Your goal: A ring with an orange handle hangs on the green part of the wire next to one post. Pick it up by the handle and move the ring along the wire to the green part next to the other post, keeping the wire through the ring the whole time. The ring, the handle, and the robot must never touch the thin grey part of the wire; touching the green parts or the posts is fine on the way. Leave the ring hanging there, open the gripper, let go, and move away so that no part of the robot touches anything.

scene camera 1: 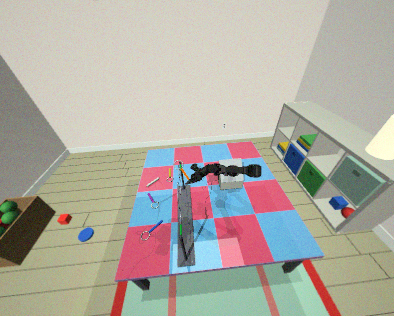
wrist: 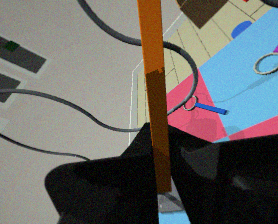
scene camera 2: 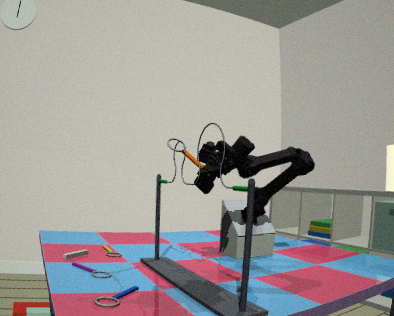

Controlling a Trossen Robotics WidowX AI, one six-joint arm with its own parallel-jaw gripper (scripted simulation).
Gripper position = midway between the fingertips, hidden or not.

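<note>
What I can see here is my gripper (scene camera 2: 198, 173). The wrist view has my gripper in it as well (wrist: 153, 127).
</note>
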